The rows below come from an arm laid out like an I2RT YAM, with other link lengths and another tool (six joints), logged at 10 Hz.
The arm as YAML. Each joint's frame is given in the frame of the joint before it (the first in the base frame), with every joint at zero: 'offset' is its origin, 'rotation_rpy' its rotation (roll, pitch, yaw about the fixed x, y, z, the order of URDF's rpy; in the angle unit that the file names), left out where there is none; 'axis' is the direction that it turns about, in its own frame. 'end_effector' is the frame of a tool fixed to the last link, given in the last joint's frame.
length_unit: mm
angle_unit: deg
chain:
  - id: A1
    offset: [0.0, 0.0, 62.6]
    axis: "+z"
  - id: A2
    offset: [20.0, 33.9, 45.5]
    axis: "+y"
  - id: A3
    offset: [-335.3, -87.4, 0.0]
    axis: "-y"
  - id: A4
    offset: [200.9, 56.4, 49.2]
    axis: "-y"
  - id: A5
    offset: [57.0, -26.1, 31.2]
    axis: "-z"
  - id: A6
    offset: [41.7, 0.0, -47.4]
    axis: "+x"
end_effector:
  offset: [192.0, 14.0, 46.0]
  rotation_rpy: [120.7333, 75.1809, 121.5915]
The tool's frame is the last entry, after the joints.
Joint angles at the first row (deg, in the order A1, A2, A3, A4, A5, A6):
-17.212, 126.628, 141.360, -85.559, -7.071, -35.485
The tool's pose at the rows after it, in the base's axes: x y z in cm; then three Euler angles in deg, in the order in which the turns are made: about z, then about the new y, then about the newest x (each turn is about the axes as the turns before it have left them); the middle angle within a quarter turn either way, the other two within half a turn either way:
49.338 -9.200 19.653 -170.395 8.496 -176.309
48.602 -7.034 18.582 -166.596 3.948 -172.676
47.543 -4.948 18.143 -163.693 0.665 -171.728
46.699 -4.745 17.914 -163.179 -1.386 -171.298
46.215 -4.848 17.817 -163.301 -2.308 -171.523
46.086 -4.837 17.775 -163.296 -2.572 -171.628
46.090 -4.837 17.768 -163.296 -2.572 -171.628
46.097 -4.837 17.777 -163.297 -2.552 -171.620
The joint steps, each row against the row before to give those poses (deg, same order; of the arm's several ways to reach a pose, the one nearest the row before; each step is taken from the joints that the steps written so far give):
3.584, 0.787, -0.306, -1.727, 4.131, 0.001
4.765, 0.347, -0.183, -2.268, 5.268, -0.001
3.344, 0.004, 0.009, -2.694, 2.164, 0.022
0.743, 0.000, 0.001, -1.749, 1.179, 0.021
-0.110, 0.000, 0.001, -0.941, 0.132, 0.001
0.000, 0.021, -0.002, -0.260, 0.000, -0.001
0.001, 0.002, -0.019, 0.020, 0.000, 0.000
0.001, -0.002, 0.019, 0.001, 0.000, 0.002

